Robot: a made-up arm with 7 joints.
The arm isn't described. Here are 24 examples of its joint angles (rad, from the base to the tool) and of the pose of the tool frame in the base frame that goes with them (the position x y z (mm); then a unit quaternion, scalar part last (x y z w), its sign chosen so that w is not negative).
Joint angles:
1: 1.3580 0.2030 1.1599 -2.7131 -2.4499 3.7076 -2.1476
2: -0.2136 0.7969 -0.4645 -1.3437 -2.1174 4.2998 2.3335
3: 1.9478 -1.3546 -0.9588 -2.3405 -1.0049 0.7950 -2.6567
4: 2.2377 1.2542 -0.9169 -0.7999 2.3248 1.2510 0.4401
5: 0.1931 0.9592 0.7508 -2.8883 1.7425 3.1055 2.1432
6: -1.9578 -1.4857 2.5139 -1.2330 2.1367 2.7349 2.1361
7: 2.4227 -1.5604 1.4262 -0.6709 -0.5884 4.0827 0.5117
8: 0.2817 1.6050 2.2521 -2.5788 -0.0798 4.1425 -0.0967
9: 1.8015 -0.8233 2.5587 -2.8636 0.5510 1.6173 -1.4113
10: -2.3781 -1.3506 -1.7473 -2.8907 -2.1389 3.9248 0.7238
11: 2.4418 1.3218 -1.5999 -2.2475 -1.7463 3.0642 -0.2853
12: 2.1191 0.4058 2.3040 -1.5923 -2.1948 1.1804 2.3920
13: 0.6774 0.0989 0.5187 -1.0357 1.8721 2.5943 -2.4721
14: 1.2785 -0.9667 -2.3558 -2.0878 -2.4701 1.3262 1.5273
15: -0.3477 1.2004 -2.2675 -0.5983 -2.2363 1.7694 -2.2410
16: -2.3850 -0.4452 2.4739 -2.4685 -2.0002 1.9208 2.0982
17: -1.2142 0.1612 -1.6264 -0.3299 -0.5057 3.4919 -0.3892
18: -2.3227 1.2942 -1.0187 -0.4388 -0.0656 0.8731 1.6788
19: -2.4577 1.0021 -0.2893 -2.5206 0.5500 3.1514 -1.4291
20: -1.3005 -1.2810 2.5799 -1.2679 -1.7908 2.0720 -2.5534
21: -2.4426 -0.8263 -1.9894 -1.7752 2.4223 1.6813 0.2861
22: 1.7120 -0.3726 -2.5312 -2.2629 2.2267 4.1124 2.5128
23: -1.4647 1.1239 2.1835 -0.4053 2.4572 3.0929 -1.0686
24: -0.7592 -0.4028 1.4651 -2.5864 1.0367 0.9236 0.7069
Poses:
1: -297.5 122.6 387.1 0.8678 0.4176 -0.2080 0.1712
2: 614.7 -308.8 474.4 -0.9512 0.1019 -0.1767 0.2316
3: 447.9 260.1 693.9 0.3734 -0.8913 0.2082 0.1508
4: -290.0 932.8 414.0 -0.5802 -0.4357 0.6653 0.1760
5: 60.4 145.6 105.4 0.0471 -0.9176 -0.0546 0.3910
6: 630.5 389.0 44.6 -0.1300 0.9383 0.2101 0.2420
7: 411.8 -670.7 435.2 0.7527 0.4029 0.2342 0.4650
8: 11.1 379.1 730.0 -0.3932 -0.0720 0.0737 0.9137
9: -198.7 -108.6 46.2 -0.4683 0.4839 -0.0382 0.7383
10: -224.3 176.5 450.5 0.1628 -0.5066 0.4399 0.7234
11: 273.9 506.0 355.4 -0.1620 0.7081 -0.0158 0.6871
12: -357.9 -497.3 1038.8 -0.5304 -0.3543 0.1483 0.7557
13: 348.8 522.6 1067.0 -0.1207 -0.4676 -0.7819 0.3942
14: 349.4 -541.8 95.1 0.5873 -0.3965 -0.0096 0.7055
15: 602.9 -547.5 977.5 0.2338 0.4414 0.8345 0.2328
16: 501.1 34.0 162.0 0.6962 -0.0180 0.4414 0.5658
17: -0.2 -198.1 1248.5 0.1393 0.0853 -0.2767 0.9470
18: -828.0 -454.8 507.1 -0.6184 -0.5714 -0.4712 0.2627
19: -407.3 -40.9 21.7 -0.6149 0.7593 0.0891 0.1932
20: 91.5 806.2 41.7 -0.6156 0.1375 -0.5521 0.5453
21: -97.0 794.5 417.8 -0.1828 0.2120 0.8950 0.3473
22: 274.9 -395.1 418.2 0.9381 0.2311 -0.2510 0.0598
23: 363.5 -641.0 881.1 0.2761 0.3431 -0.3747 0.8159
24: 363.9 329.6 314.9 0.6838 -0.2066 -0.6907 0.1125
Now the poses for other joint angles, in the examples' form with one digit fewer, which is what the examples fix.
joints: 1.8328 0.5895 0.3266 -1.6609 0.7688 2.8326 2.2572
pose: -340 749 473 -0.835 0.394 0.383 0.035
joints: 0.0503 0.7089 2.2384 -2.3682 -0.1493 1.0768 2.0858
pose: -321 438 618 0.875 0.248 0.106 0.401
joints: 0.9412 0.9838 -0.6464 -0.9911 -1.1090 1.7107 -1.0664
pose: 797 533 477 0.407 0.558 -0.275 0.668
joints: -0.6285 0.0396 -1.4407 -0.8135 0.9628 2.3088 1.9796
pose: -241 -370 1287 0.276 0.600 -0.620 0.423
